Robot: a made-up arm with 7 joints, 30 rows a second.
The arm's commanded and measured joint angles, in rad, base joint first. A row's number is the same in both.
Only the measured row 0 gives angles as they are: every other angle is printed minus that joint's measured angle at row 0.
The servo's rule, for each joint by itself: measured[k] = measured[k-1] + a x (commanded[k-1-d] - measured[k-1]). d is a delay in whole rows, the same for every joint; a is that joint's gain. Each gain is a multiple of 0.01, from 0.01 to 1. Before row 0 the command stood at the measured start. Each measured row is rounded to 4 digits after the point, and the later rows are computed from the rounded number. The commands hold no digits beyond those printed.
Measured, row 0: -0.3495 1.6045 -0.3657 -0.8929 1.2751 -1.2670 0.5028
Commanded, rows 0 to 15: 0.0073 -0.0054 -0.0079 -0.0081 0.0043 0.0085 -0.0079; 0.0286 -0.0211 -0.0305 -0.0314 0.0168 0.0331 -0.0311; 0.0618 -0.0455 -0.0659 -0.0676 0.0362 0.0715 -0.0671; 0.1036 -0.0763 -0.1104 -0.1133 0.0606 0.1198 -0.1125; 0.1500 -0.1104 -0.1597 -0.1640 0.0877 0.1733 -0.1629; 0.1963 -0.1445 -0.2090 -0.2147 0.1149 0.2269 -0.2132; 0.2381 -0.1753 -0.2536 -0.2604 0.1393 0.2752 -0.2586; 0.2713 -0.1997 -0.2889 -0.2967 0.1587 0.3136 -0.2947; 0.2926 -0.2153 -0.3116 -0.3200 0.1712 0.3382 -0.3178; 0.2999 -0.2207 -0.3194 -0.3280 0.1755 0.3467 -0.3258; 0.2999 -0.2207 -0.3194 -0.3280 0.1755 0.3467 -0.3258; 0.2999 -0.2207 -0.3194 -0.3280 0.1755 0.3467 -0.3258; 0.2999 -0.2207 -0.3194 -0.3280 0.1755 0.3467 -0.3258; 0.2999 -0.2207 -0.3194 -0.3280 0.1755 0.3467 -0.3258; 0.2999 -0.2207 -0.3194 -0.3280 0.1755 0.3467 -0.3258; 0.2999 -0.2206 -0.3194 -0.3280 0.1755 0.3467 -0.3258
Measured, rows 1 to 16: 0.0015 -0.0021 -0.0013 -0.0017 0.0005 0.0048 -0.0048; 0.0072 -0.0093 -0.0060 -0.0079 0.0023 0.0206 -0.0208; 0.0187 -0.0231 -0.0156 -0.0204 0.0060 0.0491 -0.0490; 0.0365 -0.0433 -0.0308 -0.0399 0.0120 0.0887 -0.0877; 0.0603 -0.0688 -0.0514 -0.0660 0.0203 0.1361 -0.1336; 0.0889 -0.0976 -0.0766 -0.0972 0.0307 0.1869 -0.1822; 0.1202 -0.1271 -0.1049 -0.1315 0.0426 0.2363 -0.2288; 0.1519 -0.1547 -0.1343 -0.1662 0.0554 0.2796 -0.2690; 0.1814 -0.1777 -0.1627 -0.1985 0.0681 0.3124 -0.2988; 0.2063 -0.1940 -0.1878 -0.2257 0.0799 0.3316 -0.3153; 0.2260 -0.2041 -0.2089 -0.2472 0.0904 0.3401 -0.3217; 0.2415 -0.2104 -0.2266 -0.2642 0.0998 0.3438 -0.3242; 0.2538 -0.2143 -0.2414 -0.2776 0.1081 0.3454 -0.3252; 0.2635 -0.2167 -0.2539 -0.2882 0.1155 0.3461 -0.3256; 0.2711 -0.2182 -0.2644 -0.2966 0.1221 0.3464 -0.3257; 0.2771 -0.2191 -0.2732 -0.3032 0.1280 0.3466 -0.3258
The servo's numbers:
d 0
a 0.21 0.38 0.16 0.21 0.11 0.56 0.61

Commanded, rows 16 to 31: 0.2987 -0.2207 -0.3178 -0.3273 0.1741 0.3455 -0.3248; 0.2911 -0.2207 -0.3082 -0.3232 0.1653 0.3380 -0.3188; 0.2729 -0.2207 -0.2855 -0.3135 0.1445 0.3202 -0.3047; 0.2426 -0.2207 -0.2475 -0.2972 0.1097 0.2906 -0.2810; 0.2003 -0.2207 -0.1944 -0.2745 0.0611 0.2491 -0.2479; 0.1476 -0.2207 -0.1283 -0.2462 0.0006 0.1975 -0.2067; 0.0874 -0.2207 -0.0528 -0.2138 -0.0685 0.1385 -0.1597; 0.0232 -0.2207 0.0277 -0.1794 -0.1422 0.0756 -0.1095; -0.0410 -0.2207 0.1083 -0.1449 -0.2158 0.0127 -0.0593; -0.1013 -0.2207 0.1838 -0.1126 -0.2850 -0.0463 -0.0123; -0.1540 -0.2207 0.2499 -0.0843 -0.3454 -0.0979 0.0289; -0.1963 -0.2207 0.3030 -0.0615 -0.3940 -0.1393 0.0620; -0.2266 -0.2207 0.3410 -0.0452 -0.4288 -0.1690 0.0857; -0.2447 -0.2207 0.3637 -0.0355 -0.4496 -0.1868 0.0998; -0.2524 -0.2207 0.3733 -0.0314 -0.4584 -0.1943 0.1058; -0.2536 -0.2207 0.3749 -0.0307 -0.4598 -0.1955 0.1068
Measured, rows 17 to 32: 0.2816 -0.2197 -0.2803 -0.3083 0.1331 0.3460 -0.3252; 0.2836 -0.2201 -0.2848 -0.3114 0.1366 0.3415 -0.3213; 0.2814 -0.2203 -0.2849 -0.3118 0.1375 0.3296 -0.3112; 0.2733 -0.2205 -0.2789 -0.3087 0.1344 0.3078 -0.2928; 0.2580 -0.2206 -0.2654 -0.3015 0.1263 0.2749 -0.2654; 0.2348 -0.2206 -0.2435 -0.2899 0.1125 0.2316 -0.2296; 0.2038 -0.2206 -0.2130 -0.2739 0.0926 0.1795 -0.1870; 0.1659 -0.2206 -0.1745 -0.2541 0.0668 0.1213 -0.1397; 0.1225 -0.2206 -0.1293 -0.2312 0.0357 0.0605 -0.0907; 0.0755 -0.2206 -0.0792 -0.2063 0.0004 0.0007 -0.0429; 0.0273 -0.2206 -0.0265 -0.1807 -0.0376 -0.0545 0.0009; -0.0197 -0.2206 0.0262 -0.1557 -0.0768 -0.1020 0.0382; -0.0631 -0.2206 0.0766 -0.1325 -0.1155 -0.1395 0.0672; -0.1012 -0.2206 0.1225 -0.1121 -0.1523 -0.1660 0.0871; -0.1330 -0.2206 0.1626 -0.0952 -0.1860 -0.1818 0.0985; -0.1583 -0.2206 0.1966 -0.0817 -0.2161 -0.1895 0.1036
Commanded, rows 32 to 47: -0.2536 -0.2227 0.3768 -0.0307 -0.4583 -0.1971 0.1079; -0.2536 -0.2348 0.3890 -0.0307 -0.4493 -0.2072 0.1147; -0.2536 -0.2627 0.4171 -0.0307 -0.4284 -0.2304 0.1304; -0.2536 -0.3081 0.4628 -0.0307 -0.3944 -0.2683 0.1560; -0.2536 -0.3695 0.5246 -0.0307 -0.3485 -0.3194 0.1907; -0.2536 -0.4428 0.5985 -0.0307 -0.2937 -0.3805 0.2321; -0.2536 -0.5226 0.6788 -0.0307 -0.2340 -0.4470 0.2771; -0.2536 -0.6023 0.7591 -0.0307 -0.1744 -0.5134 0.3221; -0.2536 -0.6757 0.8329 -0.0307 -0.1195 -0.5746 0.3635; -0.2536 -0.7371 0.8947 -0.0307 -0.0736 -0.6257 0.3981; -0.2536 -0.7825 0.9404 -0.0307 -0.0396 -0.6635 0.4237; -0.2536 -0.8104 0.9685 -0.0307 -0.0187 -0.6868 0.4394; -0.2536 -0.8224 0.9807 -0.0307 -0.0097 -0.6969 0.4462; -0.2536 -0.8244 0.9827 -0.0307 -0.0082 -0.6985 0.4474; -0.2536 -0.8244 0.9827 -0.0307 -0.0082 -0.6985 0.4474; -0.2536 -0.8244 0.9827 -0.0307 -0.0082 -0.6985 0.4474
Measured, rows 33 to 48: -0.1783 -0.2214 0.2254 -0.0710 -0.2427 -0.1938 0.1062; -0.1941 -0.2265 0.2516 -0.0625 -0.2654 -0.2013 0.1114; -0.2066 -0.2403 0.2781 -0.0558 -0.2833 -0.2176 0.1230; -0.2165 -0.2661 0.3077 -0.0505 -0.2955 -0.2460 0.1431; -0.2243 -0.3054 0.3424 -0.0463 -0.3013 -0.2871 0.1721; -0.2305 -0.3576 0.3834 -0.0430 -0.3005 -0.3394 0.2087; -0.2354 -0.4203 0.4307 -0.0404 -0.2932 -0.3997 0.2504; -0.2392 -0.4895 0.4832 -0.0384 -0.2801 -0.4634 0.2941; -0.2422 -0.5603 0.5392 -0.0368 -0.2624 -0.5257 0.3364; -0.2446 -0.6275 0.5961 -0.0355 -0.2416 -0.5817 0.3740; -0.2465 -0.6864 0.6512 -0.0345 -0.2194 -0.6275 0.4043; -0.2480 -0.7335 0.7020 -0.0337 -0.1973 -0.6607 0.4257; -0.2492 -0.7673 0.7466 -0.0331 -0.1767 -0.6810 0.4382; -0.2501 -0.7890 0.7844 -0.0326 -0.1582 -0.6908 0.4438; -0.2508 -0.8025 0.8161 -0.0322 -0.1417 -0.6951 0.4460; -0.2514 -0.8108 0.8428 -0.0319 -0.1270 -0.6970 0.4469
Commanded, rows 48 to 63: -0.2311 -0.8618 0.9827 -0.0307 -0.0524 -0.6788 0.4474; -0.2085 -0.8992 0.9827 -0.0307 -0.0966 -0.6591 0.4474; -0.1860 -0.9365 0.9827 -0.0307 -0.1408 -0.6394 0.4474; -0.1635 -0.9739 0.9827 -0.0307 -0.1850 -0.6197 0.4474; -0.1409 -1.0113 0.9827 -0.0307 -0.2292 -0.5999 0.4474; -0.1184 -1.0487 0.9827 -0.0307 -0.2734 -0.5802 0.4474; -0.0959 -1.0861 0.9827 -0.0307 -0.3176 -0.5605 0.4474; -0.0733 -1.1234 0.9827 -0.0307 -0.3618 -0.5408 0.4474; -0.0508 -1.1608 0.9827 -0.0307 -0.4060 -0.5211 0.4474; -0.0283 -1.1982 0.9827 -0.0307 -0.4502 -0.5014 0.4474; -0.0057 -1.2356 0.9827 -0.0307 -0.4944 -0.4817 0.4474; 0.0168 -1.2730 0.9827 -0.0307 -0.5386 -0.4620 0.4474; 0.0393 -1.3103 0.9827 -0.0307 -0.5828 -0.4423 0.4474; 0.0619 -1.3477 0.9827 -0.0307 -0.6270 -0.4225 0.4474; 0.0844 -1.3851 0.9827 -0.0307 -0.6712 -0.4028 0.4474; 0.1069 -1.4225 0.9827 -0.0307 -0.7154 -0.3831 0.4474
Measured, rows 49 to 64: -0.2471 -0.8302 0.8652 -0.0316 -0.1188 -0.6868 0.4472; -0.2390 -0.8564 0.8840 -0.0314 -0.1164 -0.6713 0.4473; -0.2279 -0.8868 0.8998 -0.0313 -0.1191 -0.6534 0.4474; -0.2144 -0.9199 0.9131 -0.0312 -0.1263 -0.6345 0.4474; -0.1990 -0.9546 0.9242 -0.0311 -0.1376 -0.6151 0.4474; -0.1821 -0.9904 0.9336 -0.0310 -0.1525 -0.5956 0.4474; -0.1640 -1.0268 0.9415 -0.0309 -0.1707 -0.5759 0.4474; -0.1450 -1.0635 0.9481 -0.0309 -0.1917 -0.5562 0.4474; -0.1252 -1.1005 0.9536 -0.0309 -0.2153 -0.5365 0.4474; -0.1049 -1.1376 0.9583 -0.0309 -0.2411 -0.5168 0.4474; -0.0841 -1.1748 0.9622 -0.0309 -0.2690 -0.4971 0.4474; -0.0629 -1.2121 0.9655 -0.0309 -0.2987 -0.4774 0.4474; -0.0414 -1.2494 0.9683 -0.0309 -0.3300 -0.4577 0.4474; -0.0197 -1.2868 0.9706 -0.0309 -0.3627 -0.4380 0.4474; 0.0022 -1.3242 0.9725 -0.0309 -0.3966 -0.4183 0.4474; 0.0242 -1.3616 0.9741 -0.0309 -0.4317 -0.3986 0.4474
